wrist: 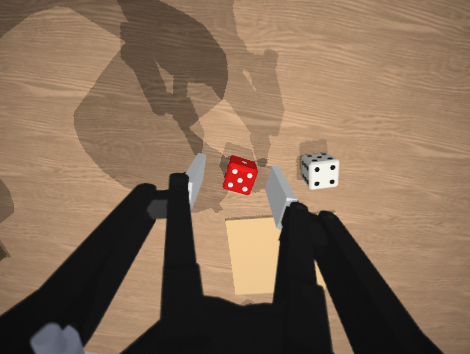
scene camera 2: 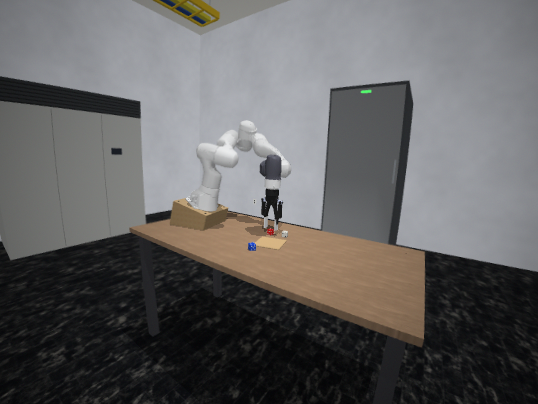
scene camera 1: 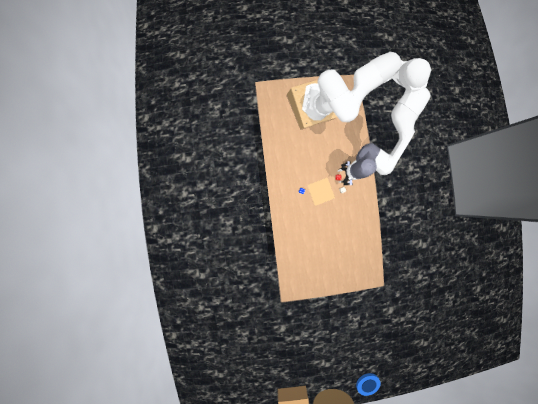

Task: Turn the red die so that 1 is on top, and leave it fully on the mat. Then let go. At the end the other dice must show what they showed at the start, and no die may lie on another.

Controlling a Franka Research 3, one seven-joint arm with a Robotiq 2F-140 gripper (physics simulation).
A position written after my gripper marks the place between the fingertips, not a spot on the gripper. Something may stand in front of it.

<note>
I see my gripper (wrist: 236, 172), a tan mat (wrist: 253, 242), a white die (wrist: 321, 170) and a red die (wrist: 240, 175).
</note>
